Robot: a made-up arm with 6 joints.
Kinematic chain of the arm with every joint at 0, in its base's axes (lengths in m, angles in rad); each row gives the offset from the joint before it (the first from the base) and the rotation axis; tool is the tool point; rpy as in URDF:
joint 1: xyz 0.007 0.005 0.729 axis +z
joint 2: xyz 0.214 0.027 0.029 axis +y
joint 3: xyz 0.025 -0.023 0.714 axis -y
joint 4: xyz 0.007 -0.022 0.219 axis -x
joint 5: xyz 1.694 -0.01 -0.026 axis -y
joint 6: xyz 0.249 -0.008 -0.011 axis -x
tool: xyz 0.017 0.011 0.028 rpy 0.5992 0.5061 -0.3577
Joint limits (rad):
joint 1: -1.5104..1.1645
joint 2: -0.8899..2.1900
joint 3: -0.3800..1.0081
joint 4: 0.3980..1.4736
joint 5: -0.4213..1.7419
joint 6: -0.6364..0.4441
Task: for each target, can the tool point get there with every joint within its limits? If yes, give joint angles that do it. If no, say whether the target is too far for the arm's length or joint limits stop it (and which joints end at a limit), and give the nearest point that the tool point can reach.
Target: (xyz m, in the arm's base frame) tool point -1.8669 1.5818 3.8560
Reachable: no: too far | nearest point -0.9579 0.8169 2.9451 | short by 1.497 m
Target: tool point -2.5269 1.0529 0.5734
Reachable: no: joint limits stop it (at a limit: joint 2, joint 3, joint 4, joint 5, joint 6) | nearest point -0.7367 0.3126 -0.8155 | short by 2.384 m
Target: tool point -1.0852 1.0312 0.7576
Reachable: no: joint limits stop it (at a limit: joint 2, joint 3, joint 4, joint 5, joint 6) | nearest point -0.5795 0.5561 -0.8155 | short by 1.719 m
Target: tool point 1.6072 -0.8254 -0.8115
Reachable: yes | joints -0.4593 1.2624 0.0544 1.1403 -0.0245 0.0787
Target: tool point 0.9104 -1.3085 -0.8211
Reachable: yes | joints -0.9942 1.1760 -0.1699 0.9759 0.3622 -0.4840
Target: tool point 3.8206 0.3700 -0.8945
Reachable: no: too far | nearest point 2.6234 0.2554 -0.3450 | short by 1.322 m
